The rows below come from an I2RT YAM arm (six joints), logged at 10 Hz.
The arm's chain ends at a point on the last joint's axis. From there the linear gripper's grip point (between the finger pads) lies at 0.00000 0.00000 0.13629 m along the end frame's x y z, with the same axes.
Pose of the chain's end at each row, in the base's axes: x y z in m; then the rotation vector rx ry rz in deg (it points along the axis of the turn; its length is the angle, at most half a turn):
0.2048 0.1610 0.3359 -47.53 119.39 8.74
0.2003 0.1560 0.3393 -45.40 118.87 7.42
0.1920 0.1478 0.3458 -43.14 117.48 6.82
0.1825 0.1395 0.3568 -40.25 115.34 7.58
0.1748 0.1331 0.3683 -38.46 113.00 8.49
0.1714 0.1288 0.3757 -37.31 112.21 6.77
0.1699 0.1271 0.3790 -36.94 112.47 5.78
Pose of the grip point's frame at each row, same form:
0.2977 0.2141 0.2515 -47.53 119.39 8.74
0.2966 0.2064 0.2571 -45.40 118.87 7.42
0.2922 0.1970 0.2676 -43.14 117.48 6.82
0.2867 0.1896 0.2846 -40.25 115.34 7.58
0.2820 0.1848 0.3019 -38.46 113.00 8.49
0.2813 0.1774 0.3114 -37.31 112.21 6.77
0.2805 0.1737 0.3144 -36.94 112.47 5.78

